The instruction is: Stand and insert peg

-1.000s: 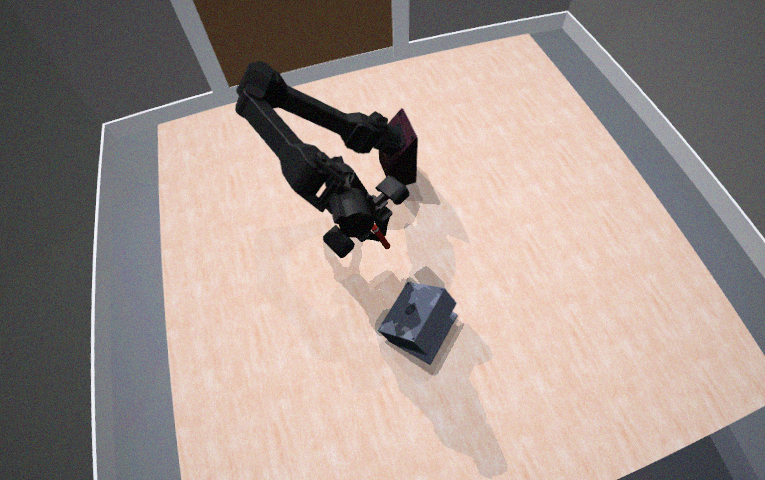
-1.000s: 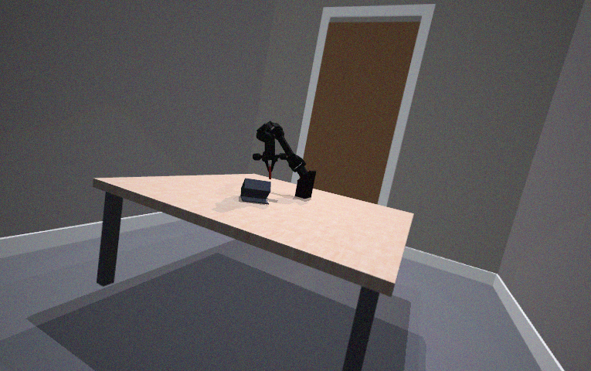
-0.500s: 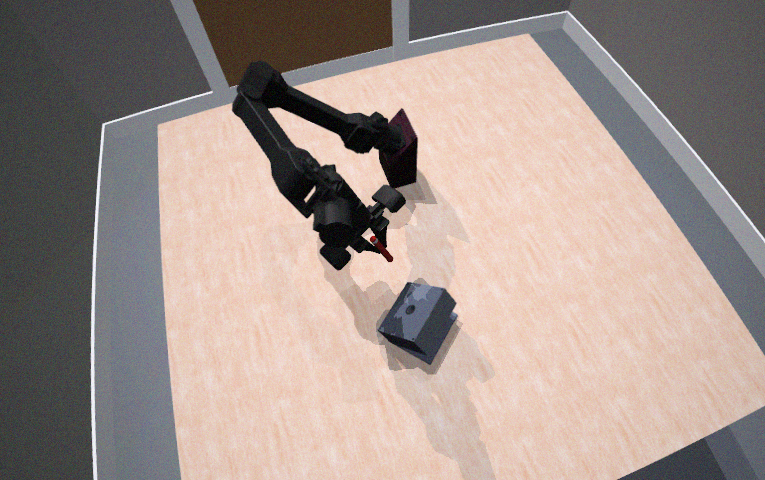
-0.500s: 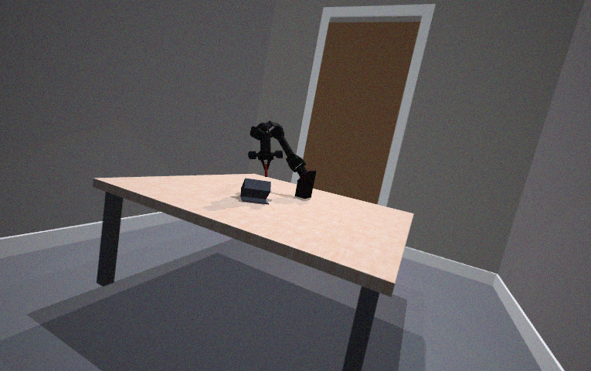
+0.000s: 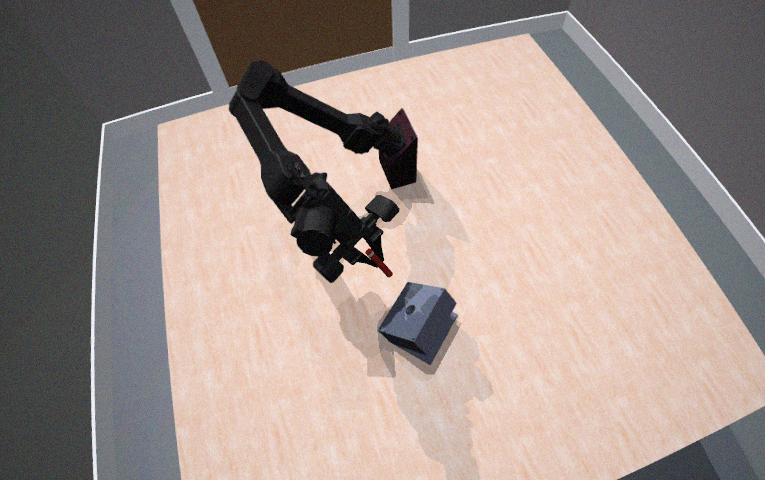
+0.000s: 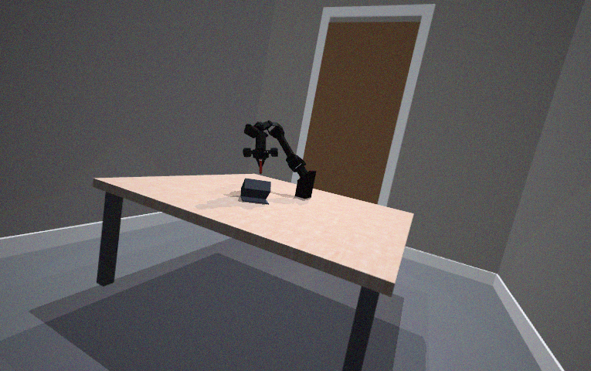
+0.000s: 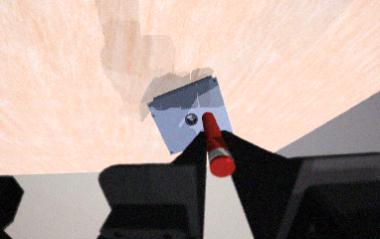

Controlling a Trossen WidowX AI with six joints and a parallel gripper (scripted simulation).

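The sloped panel is 9 cm ahead of my gripper tip, 6 cm to the left of it and 11 cm below it. From my gripper tip the other things lie so: red peg (1 cm behind, 1 cm to the right, 1 cm above).
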